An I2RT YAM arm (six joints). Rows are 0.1 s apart.
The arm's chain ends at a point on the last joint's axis. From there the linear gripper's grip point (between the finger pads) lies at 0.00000 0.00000 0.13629 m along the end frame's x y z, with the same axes.
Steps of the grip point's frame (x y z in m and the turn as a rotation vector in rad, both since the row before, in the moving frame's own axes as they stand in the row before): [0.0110, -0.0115, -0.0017, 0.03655, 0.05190, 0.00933]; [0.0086, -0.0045, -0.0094, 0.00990, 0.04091, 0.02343]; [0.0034, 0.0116, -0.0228, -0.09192, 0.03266, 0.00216]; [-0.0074, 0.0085, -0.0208, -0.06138, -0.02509, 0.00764]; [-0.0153, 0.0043, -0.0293, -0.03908, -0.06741, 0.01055]
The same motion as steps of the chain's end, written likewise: [0.0039, -0.0066, -0.0014, 0.03655, 0.05190, 0.00933]; [0.0030, -0.0032, -0.0093, 0.00990, 0.04091, 0.02343]; [-0.0010, -0.0009, -0.0222, -0.09192, 0.03266, 0.00216]; [-0.0040, 0.0002, -0.0205, -0.06138, -0.02509, 0.00764]; [-0.0061, -0.0010, -0.0289, -0.03908, -0.06741, 0.01055]
